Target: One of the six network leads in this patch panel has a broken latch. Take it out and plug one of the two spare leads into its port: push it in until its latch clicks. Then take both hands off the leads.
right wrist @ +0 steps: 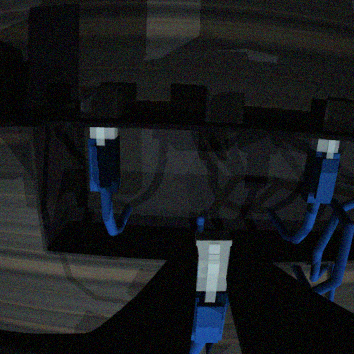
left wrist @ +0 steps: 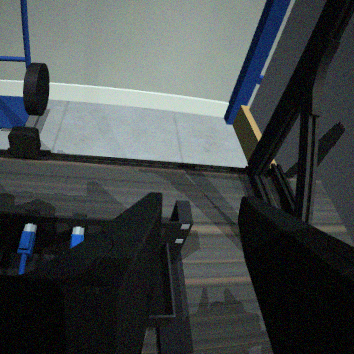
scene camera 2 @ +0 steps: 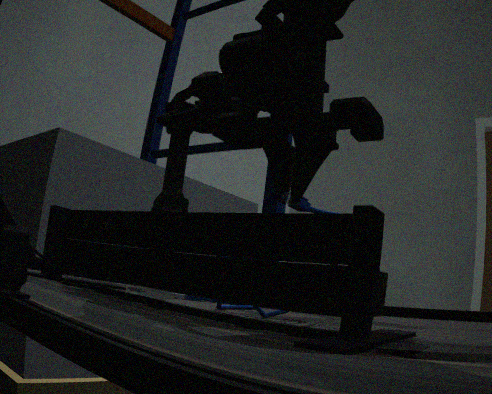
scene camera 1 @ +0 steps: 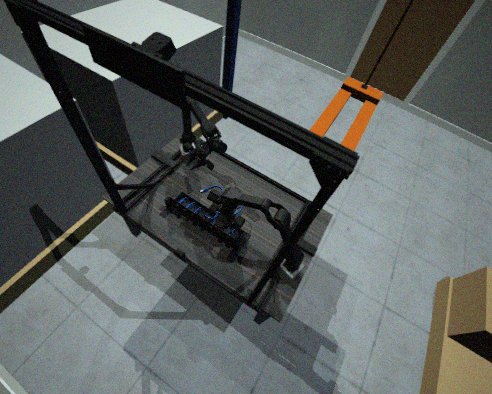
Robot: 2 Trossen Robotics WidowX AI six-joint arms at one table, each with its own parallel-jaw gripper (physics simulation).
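Places are measured from the left arm's base along level axes (x ahead, y left, z up), in metres.
Where they show: left gripper, fingertip midpoint: (left wrist: 200, 206) (scene camera 2: 162, 120) (scene camera 1: 188, 168); right gripper, fingertip midpoint: (right wrist: 209, 250) (scene camera 2: 288, 203); right arm's base at its link origin: (scene camera 1: 291, 265).
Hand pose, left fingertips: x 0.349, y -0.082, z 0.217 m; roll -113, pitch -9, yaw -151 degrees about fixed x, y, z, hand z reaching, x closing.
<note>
Each offset is from my left fingertips to the top centre of the thing. "spot": to the spot under its first point. Level surfaces: height alone.
The dark patch panel (scene camera 1: 192, 209) (scene camera 2: 200, 245) (right wrist: 125, 245) stands on the table. In the right wrist view, blue leads @(dx +0.345, dy +0.119, dz -0.191 m) (right wrist: 105, 165) @(dx +0.257, dy +0.057, dz -0.191 m) (right wrist: 326, 175) sit in it on both sides of a gap. My right gripper (scene camera 2: 290, 202) (right wrist: 209, 250) is shut on a lead's clear plug @(dx +0.279, dy +0.127, dz -0.146 m) (right wrist: 212, 270), its latch tab visible, in front of the gap and apart from the panel face. A loose blue lead @(spot: dx -0.041, dy +0.167, dz -0.282 m) (scene camera 1: 214, 187) arcs behind the panel in scene camera 1. My left gripper (left wrist: 200, 206) is open and empty, high beyond the panel's end; two seated leads @(dx +0.155, dy -0.015, dz -0.191 m) (left wrist: 27, 240) @(dx +0.111, dy -0.046, dz -0.191 m) (left wrist: 77, 237) show beside its finger.
Blue cable loops @(spot: dx +0.214, dy +0.088, dz -0.186 m) (right wrist: 342, 255) hang at the right in the right wrist view. A black gantry frame (scene camera 1: 250, 117) spans the table @(dz -0.286 m) (scene camera 1: 175, 240). Large dark cabinets (scene camera 1: 165, 80) stand behind the table, and an orange pallet jack (scene camera 1: 332, 112) is on the floor.
</note>
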